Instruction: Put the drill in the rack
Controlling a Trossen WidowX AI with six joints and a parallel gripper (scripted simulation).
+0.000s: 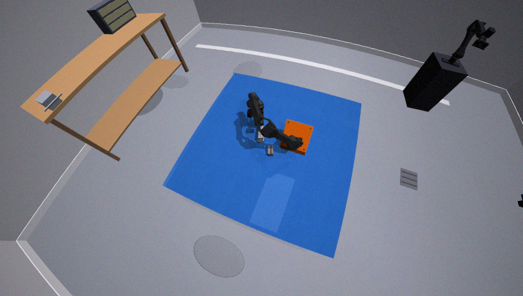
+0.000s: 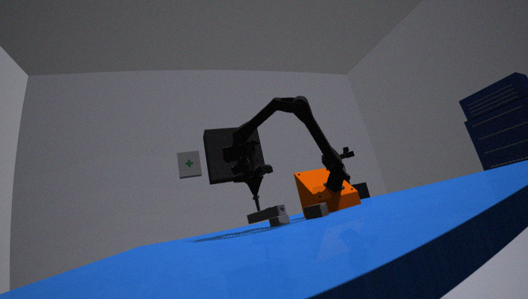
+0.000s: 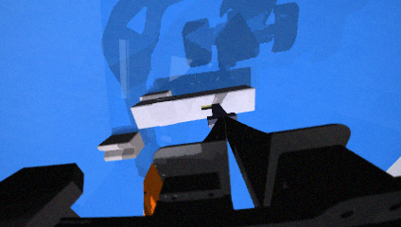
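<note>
Now: the dark t-shaped piece 3 cm below my gripper tip. The rest, counted from my gripper tip: drill (7 cm below, 6 cm to the left, 1 cm behind); then light grey block (8 cm below, 4 cm to the left, 1 cm behind); then grey notched block (18 cm to the left, 12 cm behind, 10 cm below).
</note>
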